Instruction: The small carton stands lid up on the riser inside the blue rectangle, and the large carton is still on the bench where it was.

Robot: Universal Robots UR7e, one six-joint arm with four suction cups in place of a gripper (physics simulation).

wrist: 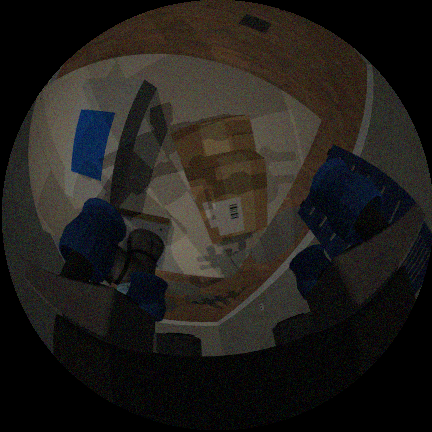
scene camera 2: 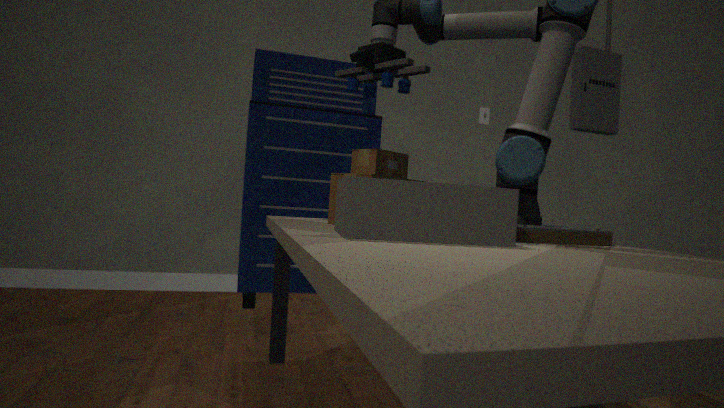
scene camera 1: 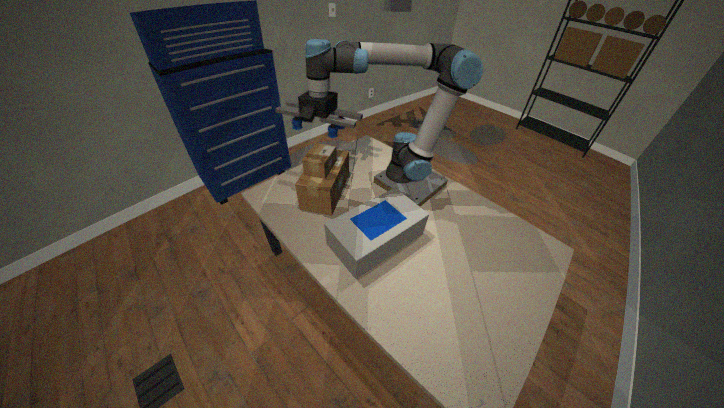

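The small carton rests on top of the large carton, with a barcode label on its upper face in the wrist view. The large carton stands on the bench, partly hidden behind the riser in scene camera 2. The grey riser stands beside them, with the blue rectangle bare on its top. My gripper points down, open and carrying nothing, with a gap above the small carton.
The pale bench carries the arm's base plate beyond the riser. A tall blue tool cabinet stands behind the bench's left end. A black shelf rack stands by the far wall.
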